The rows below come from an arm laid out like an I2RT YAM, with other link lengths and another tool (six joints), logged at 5 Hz.
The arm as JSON. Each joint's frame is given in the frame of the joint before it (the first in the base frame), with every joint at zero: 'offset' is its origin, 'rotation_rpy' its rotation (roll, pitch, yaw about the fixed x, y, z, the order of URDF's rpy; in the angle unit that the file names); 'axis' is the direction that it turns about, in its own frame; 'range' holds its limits. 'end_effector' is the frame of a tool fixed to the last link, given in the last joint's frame.
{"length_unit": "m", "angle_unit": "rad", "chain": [
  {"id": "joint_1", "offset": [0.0, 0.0, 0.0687], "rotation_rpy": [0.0, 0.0, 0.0], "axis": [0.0, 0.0, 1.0], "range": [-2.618, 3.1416]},
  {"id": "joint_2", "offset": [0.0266, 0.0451, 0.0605], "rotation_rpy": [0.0, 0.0, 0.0], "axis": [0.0, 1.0, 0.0], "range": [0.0, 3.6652]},
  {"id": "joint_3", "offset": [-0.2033, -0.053, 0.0], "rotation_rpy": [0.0, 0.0, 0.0], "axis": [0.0, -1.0, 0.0], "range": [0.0, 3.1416]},
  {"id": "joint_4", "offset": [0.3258, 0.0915, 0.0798], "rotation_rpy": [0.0, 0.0, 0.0], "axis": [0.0, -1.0, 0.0], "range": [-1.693, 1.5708]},
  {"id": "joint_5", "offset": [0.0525, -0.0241, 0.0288], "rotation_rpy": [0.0, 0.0, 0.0], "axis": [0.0, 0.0, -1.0], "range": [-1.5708, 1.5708]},
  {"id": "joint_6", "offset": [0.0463, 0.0, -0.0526], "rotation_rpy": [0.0, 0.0, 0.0], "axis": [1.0, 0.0, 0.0], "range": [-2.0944, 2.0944]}
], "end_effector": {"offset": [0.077, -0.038, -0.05], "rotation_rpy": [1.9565, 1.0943, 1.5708]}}
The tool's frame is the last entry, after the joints.
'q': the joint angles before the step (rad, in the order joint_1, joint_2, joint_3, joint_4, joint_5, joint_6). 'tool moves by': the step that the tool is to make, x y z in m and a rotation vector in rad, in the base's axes. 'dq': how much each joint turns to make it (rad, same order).
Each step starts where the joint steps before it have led.
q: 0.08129, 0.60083, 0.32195, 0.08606, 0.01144, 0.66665
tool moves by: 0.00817, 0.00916, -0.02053, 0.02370, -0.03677, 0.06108
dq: 0.00000, 0.06880, -0.04500, 0.15258, -0.06372, 0.00979
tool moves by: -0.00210, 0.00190, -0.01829, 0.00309, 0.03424, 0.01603
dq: -0.00077, 0.04426, -0.01615, 0.02671, -0.01755, 0.00291
